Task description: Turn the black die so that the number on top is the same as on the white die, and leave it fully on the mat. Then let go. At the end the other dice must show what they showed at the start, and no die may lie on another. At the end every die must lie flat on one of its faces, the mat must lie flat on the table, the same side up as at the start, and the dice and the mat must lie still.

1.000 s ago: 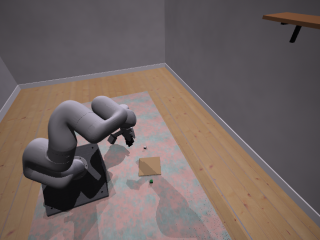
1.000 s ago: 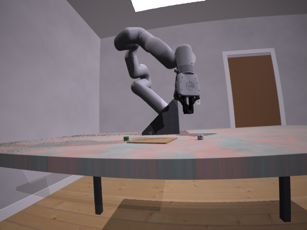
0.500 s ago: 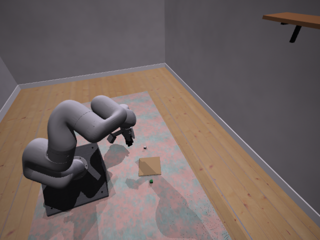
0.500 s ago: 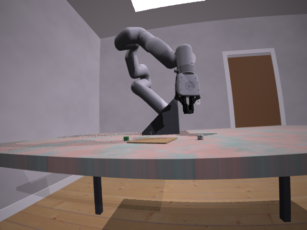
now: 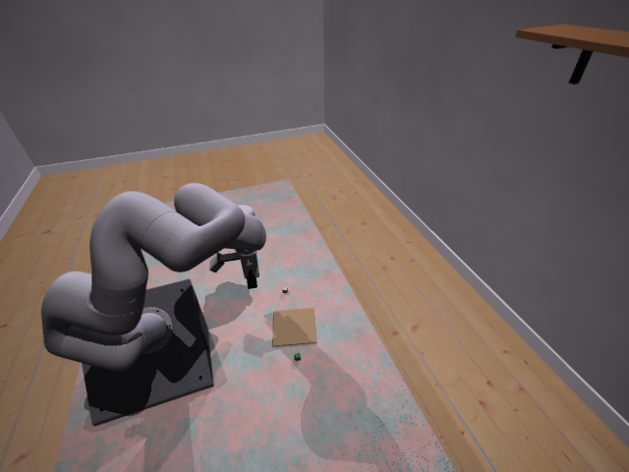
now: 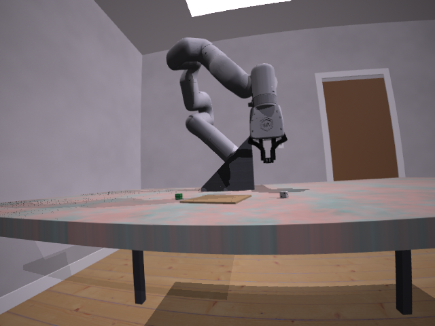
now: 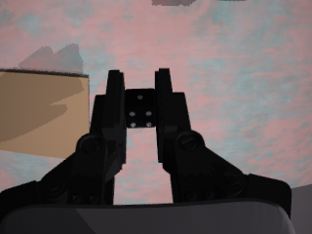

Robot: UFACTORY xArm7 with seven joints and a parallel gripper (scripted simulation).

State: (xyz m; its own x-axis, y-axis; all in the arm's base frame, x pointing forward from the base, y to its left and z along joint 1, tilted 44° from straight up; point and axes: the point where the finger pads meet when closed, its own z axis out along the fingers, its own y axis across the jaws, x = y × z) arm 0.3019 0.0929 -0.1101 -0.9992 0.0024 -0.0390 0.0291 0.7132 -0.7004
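The black die is 1 cm ahead of my hand and 1 cm below it. From my hand the other things lie so: green die (10 cm ahead, 25 cm to the right, 11 cm below); tan mat (11 cm ahead, 14 cm to the right, 11 cm below); white die (11 cm ahead, 3 cm to the left, 11 cm below).
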